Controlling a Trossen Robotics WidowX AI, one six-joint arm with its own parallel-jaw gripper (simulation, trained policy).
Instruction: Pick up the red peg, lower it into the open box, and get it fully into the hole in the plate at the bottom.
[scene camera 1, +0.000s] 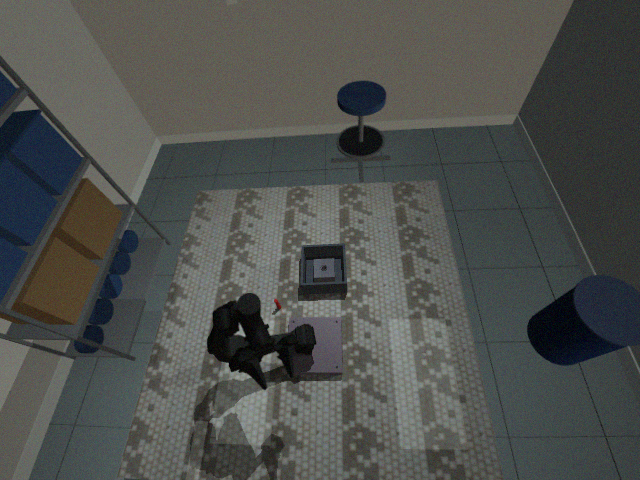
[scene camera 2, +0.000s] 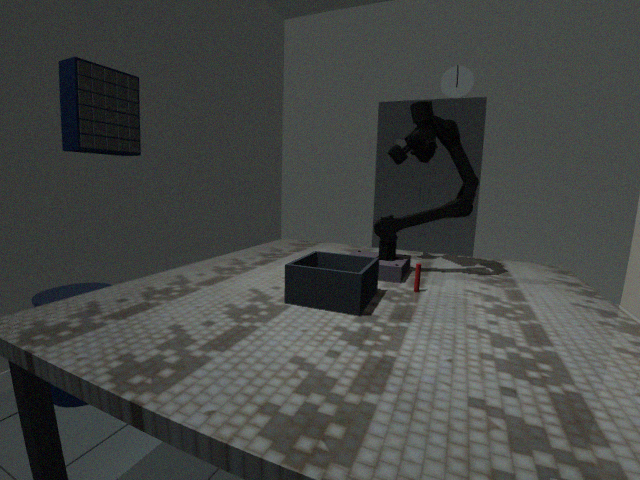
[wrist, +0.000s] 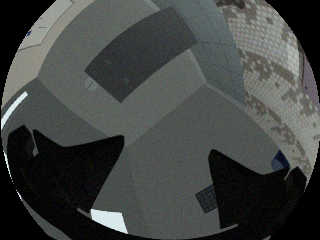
Note:
In view: my gripper (scene camera 1: 279, 383) and a dark box (scene camera 2: 341, 283).
The dark box also shows in scene camera 1 (scene camera 1: 323, 251). My gripper is seen too in scene camera 2 (scene camera 2: 403, 146) and in the wrist view (wrist: 168, 148). The wrist view misses the dark box: it is out of frame.

